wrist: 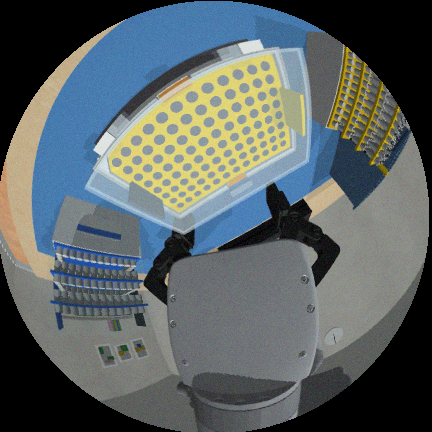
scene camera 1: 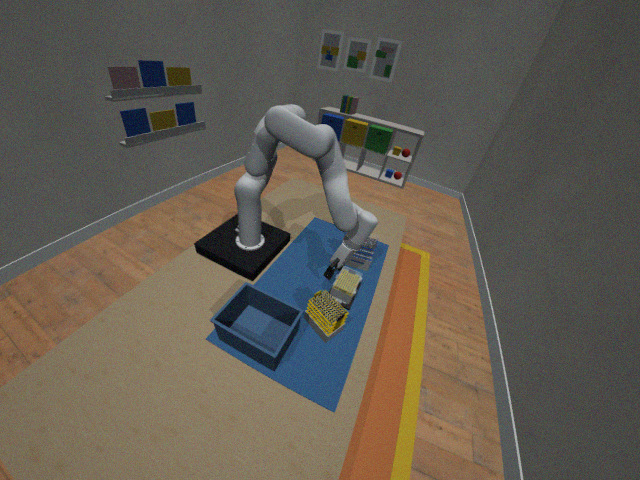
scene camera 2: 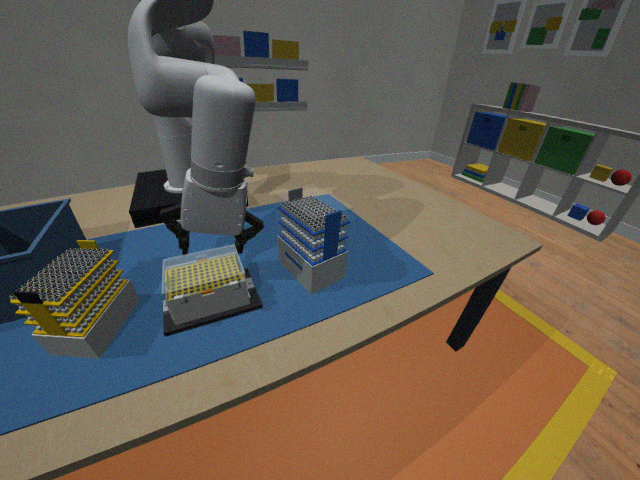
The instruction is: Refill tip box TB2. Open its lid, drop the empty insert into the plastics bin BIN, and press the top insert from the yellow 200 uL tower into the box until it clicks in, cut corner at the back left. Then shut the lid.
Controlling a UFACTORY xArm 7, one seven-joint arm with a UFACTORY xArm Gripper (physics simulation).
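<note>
Tip box TB2 stands on the mat with its clear lid shut. Through the lid a yellow insert with rows of grey holes shows inside the box. My gripper is open and empty, at the robot-base side of the box, with its fingertips close to the lid's rear edge; contact cannot be told. The yellow tower holds several stacked inserts. The bin BIN stands beyond it; its visible inside in scene camera 1 holds no insert.
A blue tower with stacked inserts stands on the other side of the box. A black holder lies under the box. The blue mat ends near the table's front edge.
</note>
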